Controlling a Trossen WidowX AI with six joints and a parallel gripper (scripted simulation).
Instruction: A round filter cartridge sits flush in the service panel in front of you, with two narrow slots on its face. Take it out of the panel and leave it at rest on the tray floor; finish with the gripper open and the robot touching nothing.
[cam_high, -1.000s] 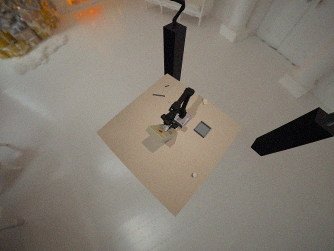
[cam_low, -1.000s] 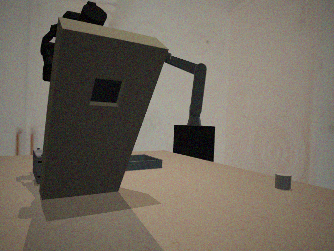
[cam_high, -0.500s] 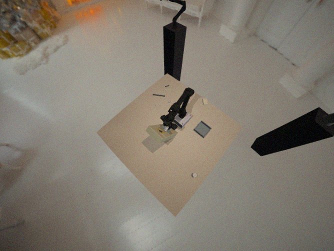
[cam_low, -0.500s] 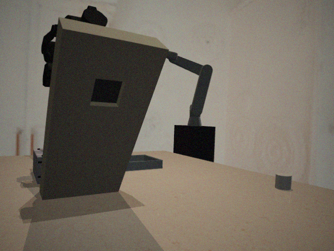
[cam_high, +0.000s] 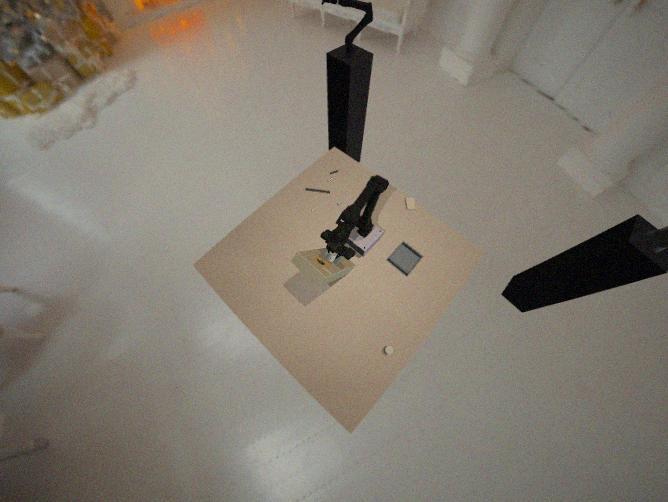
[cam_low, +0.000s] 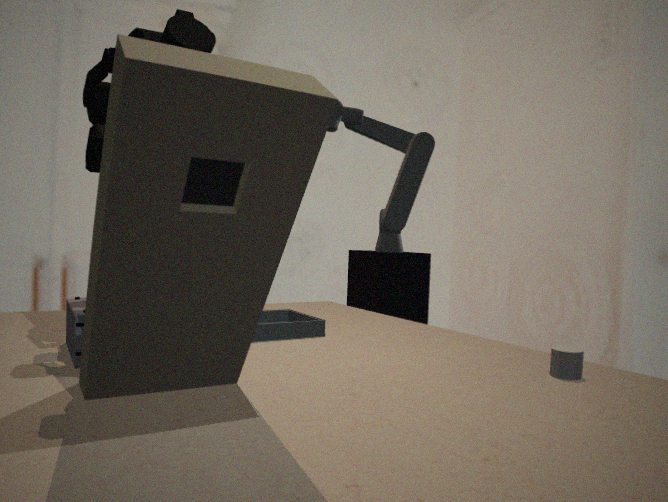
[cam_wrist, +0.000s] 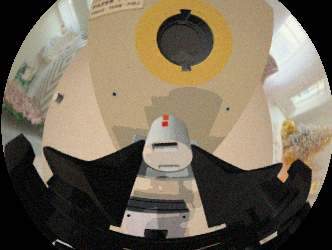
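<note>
My gripper tip is 40 mm short of the tan service panel and 20 mm above it. The rest, counted from my gripper tip: round filter cartridge: right at my gripper tip; grey tray: 350 mm behind, 260 mm to the left, 200 mm below.
</note>
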